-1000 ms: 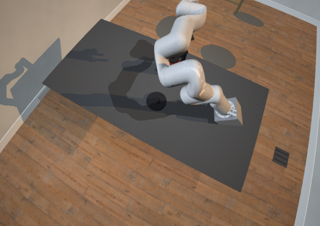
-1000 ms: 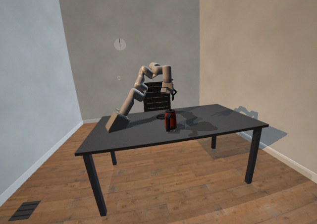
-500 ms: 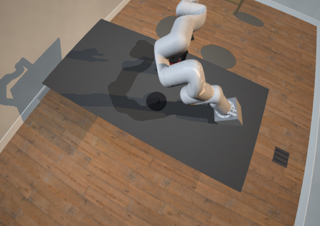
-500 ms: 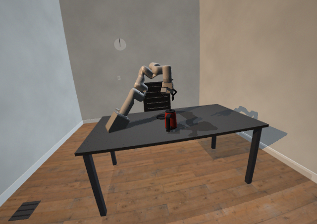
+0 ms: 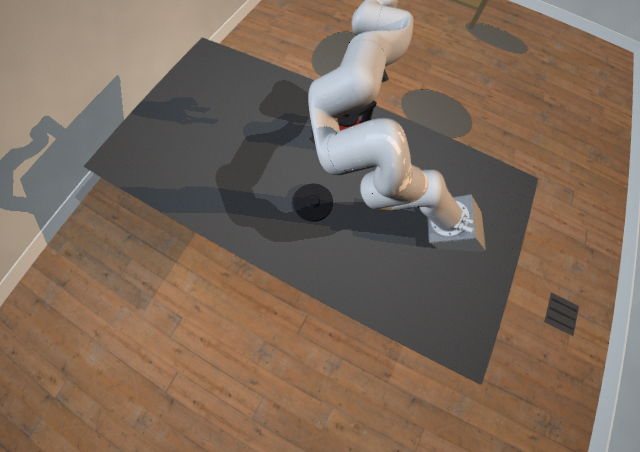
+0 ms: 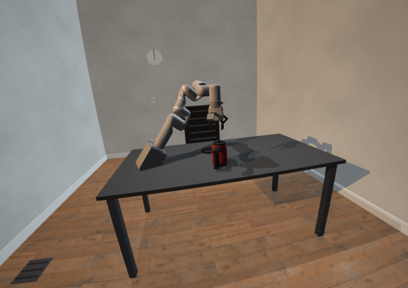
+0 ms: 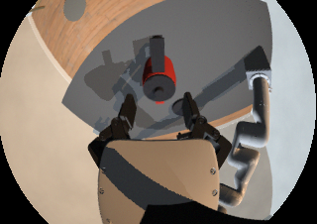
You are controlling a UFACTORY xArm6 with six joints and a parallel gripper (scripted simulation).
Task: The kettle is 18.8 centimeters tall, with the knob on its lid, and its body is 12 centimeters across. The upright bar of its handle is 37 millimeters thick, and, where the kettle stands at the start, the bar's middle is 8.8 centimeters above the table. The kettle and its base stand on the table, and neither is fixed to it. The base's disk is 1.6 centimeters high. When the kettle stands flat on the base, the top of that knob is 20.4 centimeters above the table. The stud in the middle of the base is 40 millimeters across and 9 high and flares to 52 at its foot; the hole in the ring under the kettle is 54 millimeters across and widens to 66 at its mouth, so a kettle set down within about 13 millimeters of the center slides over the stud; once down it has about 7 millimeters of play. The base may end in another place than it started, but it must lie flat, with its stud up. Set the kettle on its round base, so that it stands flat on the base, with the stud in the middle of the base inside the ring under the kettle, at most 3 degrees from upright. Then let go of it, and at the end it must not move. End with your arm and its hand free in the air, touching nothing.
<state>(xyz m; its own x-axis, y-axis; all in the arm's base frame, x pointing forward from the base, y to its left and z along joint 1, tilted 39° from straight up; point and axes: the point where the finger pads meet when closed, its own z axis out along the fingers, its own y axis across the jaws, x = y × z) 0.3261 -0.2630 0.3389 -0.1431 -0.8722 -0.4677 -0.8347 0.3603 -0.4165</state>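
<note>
Right now the red kettle is 10 mm ahead of my hand, 30 mm to the left of it and 210 mm below it. From my hand the other things lie so: round black base (90 mm behind, 350 mm to the left, 290 mm below).
</note>
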